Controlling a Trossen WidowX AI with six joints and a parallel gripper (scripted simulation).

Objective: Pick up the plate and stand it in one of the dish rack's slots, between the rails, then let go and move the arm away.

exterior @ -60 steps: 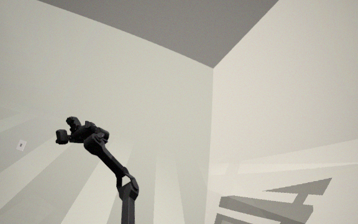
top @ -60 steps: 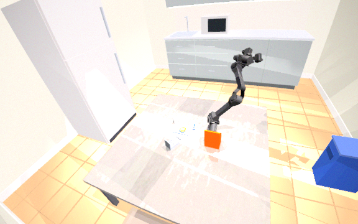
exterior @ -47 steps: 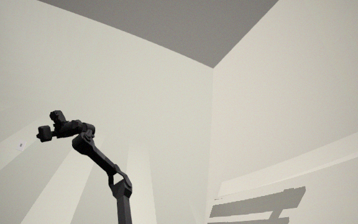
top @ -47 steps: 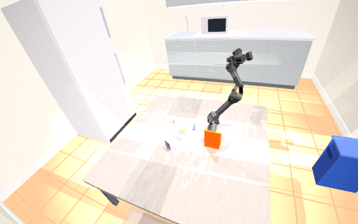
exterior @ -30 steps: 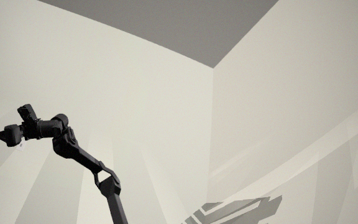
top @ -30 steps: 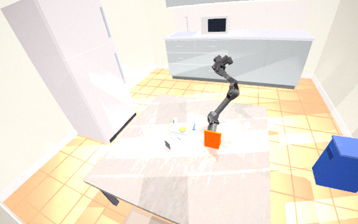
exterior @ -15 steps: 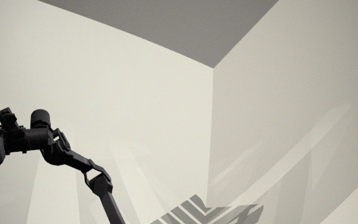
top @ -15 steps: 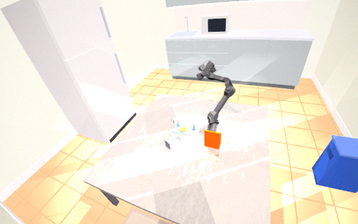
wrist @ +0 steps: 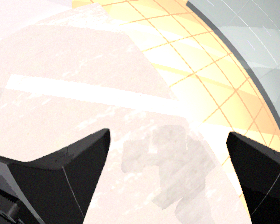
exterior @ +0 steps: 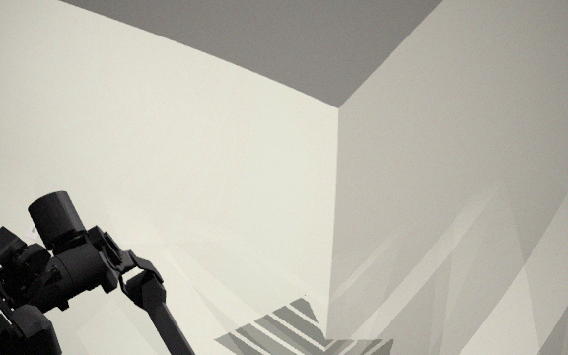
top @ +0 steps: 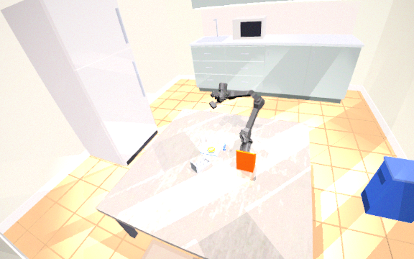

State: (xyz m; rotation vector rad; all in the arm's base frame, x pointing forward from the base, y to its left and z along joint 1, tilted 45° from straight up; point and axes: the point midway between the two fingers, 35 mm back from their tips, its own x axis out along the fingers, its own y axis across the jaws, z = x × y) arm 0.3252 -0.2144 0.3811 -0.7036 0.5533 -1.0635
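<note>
Right now my gripper tip is 50 mm past the plate, 360 mm to the right of it and 230 mm above it. Also, from my gripper tip: dish rack 30 mm behind, 530 mm to the left, 220 mm below.
</note>
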